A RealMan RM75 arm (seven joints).
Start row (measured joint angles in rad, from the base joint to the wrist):
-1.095, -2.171, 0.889, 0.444, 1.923, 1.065, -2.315
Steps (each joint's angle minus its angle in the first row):
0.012, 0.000, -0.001, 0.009, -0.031, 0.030, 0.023
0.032, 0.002, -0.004, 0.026, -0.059, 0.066, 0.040
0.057, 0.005, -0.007, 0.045, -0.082, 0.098, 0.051
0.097, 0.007, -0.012, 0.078, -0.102, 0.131, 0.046
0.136, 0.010, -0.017, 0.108, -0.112, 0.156, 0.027
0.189, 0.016, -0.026, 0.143, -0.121, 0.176, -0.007
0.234, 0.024, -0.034, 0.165, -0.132, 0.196, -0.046
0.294, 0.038, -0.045, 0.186, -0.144, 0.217, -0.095
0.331, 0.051, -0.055, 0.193, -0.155, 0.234, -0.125
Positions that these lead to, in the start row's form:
-1.083, -2.171, 0.888, 0.453, 1.892, 1.095, -2.292
-1.063, -2.169, 0.885, 0.470, 1.864, 1.131, -2.275
-1.038, -2.166, 0.882, 0.489, 1.841, 1.163, -2.264
-0.998, -2.164, 0.877, 0.522, 1.821, 1.196, -2.269
-0.959, -2.161, 0.872, 0.552, 1.811, 1.221, -2.288
-0.906, -2.155, 0.863, 0.587, 1.802, 1.241, -2.322
-0.861, -2.147, 0.855, 0.609, 1.791, 1.261, -2.361
-0.801, -2.133, 0.844, 0.630, 1.779, 1.282, -2.410
-0.764, -2.120, 0.834, 0.637, 1.768, 1.299, -2.440

